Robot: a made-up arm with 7 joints.
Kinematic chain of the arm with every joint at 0, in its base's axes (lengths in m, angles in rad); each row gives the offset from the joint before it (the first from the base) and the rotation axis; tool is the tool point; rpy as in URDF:
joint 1: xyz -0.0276 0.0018 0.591 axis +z
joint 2: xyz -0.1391 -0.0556 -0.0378 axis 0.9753 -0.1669 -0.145
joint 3: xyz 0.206 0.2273 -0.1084 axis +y
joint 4: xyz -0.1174 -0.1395 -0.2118 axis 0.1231 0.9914 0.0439
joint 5: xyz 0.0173 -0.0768 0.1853 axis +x
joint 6: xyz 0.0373 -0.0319 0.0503 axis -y
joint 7: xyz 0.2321 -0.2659 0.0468 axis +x
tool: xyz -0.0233 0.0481 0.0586 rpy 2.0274 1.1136 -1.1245
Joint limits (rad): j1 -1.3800..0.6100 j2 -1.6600..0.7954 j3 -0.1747..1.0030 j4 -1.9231..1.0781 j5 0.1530..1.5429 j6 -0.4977..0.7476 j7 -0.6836..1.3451
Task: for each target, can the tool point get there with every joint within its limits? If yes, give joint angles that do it. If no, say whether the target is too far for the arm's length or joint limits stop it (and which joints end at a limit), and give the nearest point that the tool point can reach.
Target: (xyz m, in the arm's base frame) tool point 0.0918 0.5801 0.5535
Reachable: no: joint limits stop it (at a limit: joint 2, joint 3, joint 4, joint 5, joint 7) | nearest point 0.0574 0.4134 0.7556 | short by 0.264 m
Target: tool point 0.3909 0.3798 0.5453
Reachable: no: joint limits stop it (at a limit: joint 1, joint 2, joint 3, joint 5) | nearest point 0.2258 0.2723 0.7269 | short by 0.268 m
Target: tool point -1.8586 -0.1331 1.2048
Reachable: no: too far | nearest point -0.7337 -0.0502 0.7759 | short by 1.207 m
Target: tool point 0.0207 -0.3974 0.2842
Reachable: yes | joints -0.3343 -0.0245 0.0955 -0.1745 1.0907 0.0946 0.7531
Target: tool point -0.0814 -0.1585 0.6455
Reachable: yes | joints 0.1952 -1.0550 0.0374 -1.6643 1.2920 -0.0682 -0.4368
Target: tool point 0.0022 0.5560 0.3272
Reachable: no: joint limits stop it (at a limit: joint 2, joint 3, joint 4, joint 5, joint 6, joint 7) | nearest point -0.0029 0.4612 0.3129 | short by 0.096 m
